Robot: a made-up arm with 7 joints.
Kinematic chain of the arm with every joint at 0, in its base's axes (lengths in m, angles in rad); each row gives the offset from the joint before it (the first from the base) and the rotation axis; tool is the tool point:
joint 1: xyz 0 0 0.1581 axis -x
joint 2: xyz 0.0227 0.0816 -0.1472 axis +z
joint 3: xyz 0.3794 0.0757 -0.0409 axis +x
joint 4: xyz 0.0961 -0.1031 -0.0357 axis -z
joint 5: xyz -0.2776 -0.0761 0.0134 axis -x
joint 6: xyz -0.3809 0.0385 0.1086 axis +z
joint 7: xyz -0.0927 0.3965 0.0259 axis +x
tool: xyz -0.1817 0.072 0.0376
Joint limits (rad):
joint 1: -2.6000..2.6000
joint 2: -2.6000..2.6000
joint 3: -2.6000..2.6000
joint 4: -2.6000..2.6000
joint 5: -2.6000..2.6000
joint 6: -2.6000..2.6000
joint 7: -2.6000..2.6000
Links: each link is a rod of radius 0.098 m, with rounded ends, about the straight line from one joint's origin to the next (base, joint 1, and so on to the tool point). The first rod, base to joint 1, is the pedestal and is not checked.
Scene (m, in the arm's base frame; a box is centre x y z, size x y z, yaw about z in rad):
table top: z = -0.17
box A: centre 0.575 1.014 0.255 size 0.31 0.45 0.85 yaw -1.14
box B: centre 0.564 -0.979 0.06 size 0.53 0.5 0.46 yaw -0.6
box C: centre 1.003 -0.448 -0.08 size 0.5 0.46 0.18 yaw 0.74
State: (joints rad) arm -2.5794 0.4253 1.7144 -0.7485 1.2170 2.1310 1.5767
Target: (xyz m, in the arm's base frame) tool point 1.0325 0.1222 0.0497
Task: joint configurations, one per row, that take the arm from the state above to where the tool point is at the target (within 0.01 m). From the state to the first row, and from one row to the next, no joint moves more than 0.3 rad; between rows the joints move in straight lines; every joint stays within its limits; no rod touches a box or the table.
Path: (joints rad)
1: -2.5835 0.5256 1.6434 -0.7791 0.9726 2.1878 1.7766
2: -2.5876 0.6260 1.5724 -0.8096 0.7283 2.2447 1.9764
3: -2.5918 0.7263 1.5014 -0.8402 0.4839 2.3015 2.1763
4: -2.5959 0.8267 1.4304 -0.8707 0.2395 2.3583 2.3761
5: -2.6000 0.9270 1.3594 -0.9013 -0.0048 2.4151 2.5760
6: -2.5289 0.8954 1.0882 -1.0367 0.2278 2.3742 2.2964
7: -2.4578 0.8637 0.8170 -1.1721 0.4604 2.3332 2.0169
8: -2.3867 0.8321 0.5458 -1.3075 0.6931 2.2923 1.7373
9: -2.3156 0.8005 0.2746 -1.4429 0.9257 2.2513 1.4578

